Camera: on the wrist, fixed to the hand. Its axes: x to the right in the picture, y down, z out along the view.
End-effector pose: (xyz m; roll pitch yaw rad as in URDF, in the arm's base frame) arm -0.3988 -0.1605 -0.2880 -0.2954 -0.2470 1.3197
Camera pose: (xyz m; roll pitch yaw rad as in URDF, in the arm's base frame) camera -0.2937 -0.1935 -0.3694 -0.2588 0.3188 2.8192
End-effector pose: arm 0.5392 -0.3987 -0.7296 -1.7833 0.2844 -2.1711
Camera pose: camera 0.4654 -0.3535 -0.6233 2.2404 1.1901 1.6759
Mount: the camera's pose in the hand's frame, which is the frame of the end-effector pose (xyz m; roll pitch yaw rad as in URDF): -0.0256 -0.0827 -0.1062 -0.0018 0.0308 1.5818
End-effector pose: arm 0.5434 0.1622 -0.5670 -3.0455 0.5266 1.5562
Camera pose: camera 0.4718 0.1982 -0.4559 2.6114 0.0509 -0.0570
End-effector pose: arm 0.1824 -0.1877 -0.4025 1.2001 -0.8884 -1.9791
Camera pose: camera 0.2166 -0.2826 -0.4952 -1.2678 -0.6089 0.6660
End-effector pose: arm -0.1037 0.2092 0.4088 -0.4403 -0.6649 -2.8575
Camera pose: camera -0.1540 0.3196 0.3451 -0.7205 0.3725 -1.5823
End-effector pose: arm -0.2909 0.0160 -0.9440 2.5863 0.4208 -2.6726
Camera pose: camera -0.2300 -0.0947 -0.8910 2.6522 -0.5344 2.2934
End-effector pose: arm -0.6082 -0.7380 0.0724 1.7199 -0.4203 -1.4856
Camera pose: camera -0.4910 -0.7316 0.0017 -1.8252 -1.1245 1.9329
